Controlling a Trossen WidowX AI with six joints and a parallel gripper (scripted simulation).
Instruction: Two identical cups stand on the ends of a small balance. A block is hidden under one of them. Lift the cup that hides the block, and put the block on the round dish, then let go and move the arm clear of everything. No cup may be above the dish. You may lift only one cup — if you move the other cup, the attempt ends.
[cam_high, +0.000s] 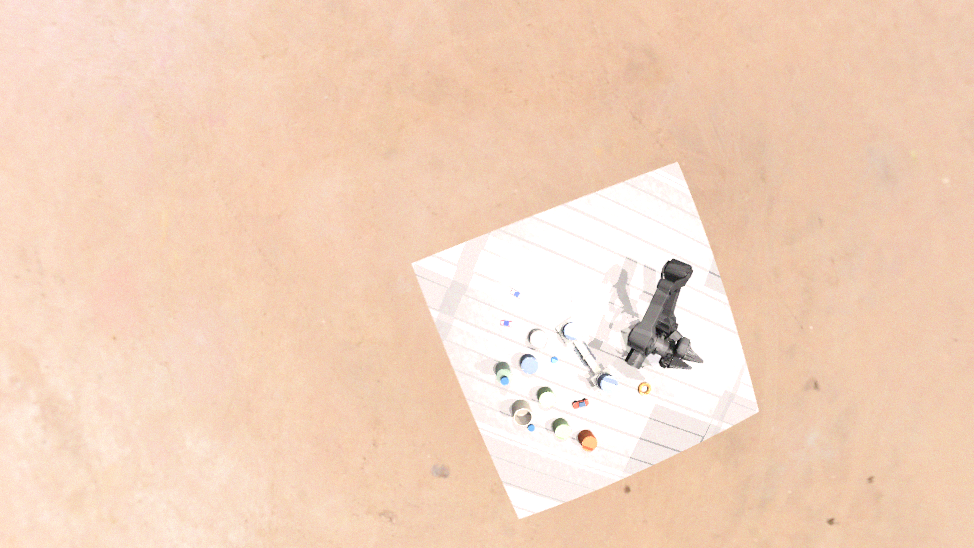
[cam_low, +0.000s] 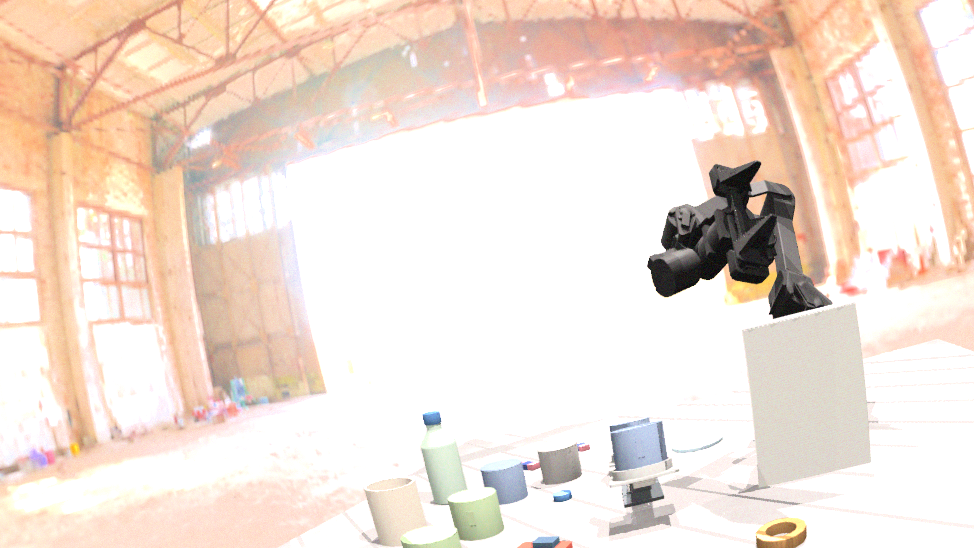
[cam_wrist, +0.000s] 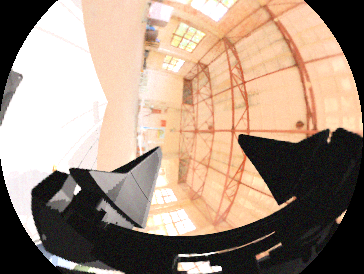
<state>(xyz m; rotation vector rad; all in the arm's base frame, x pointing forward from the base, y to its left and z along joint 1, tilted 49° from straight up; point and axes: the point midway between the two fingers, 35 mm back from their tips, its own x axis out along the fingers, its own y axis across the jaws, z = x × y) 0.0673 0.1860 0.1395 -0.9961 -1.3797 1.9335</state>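
Right now the pale block is 36 cm below my gripper tip, 29 cm ahead of it and 18 cm to the right of it. Round my gripper tip: bottle: 62 cm ahead, 29 cm below, 13 cm to the right; orange ring: 39 cm below, 21 cm to the left, 6 cm ahead; round light blue dish: 40 cm below, 28 cm to the right, 18 cm ahead.
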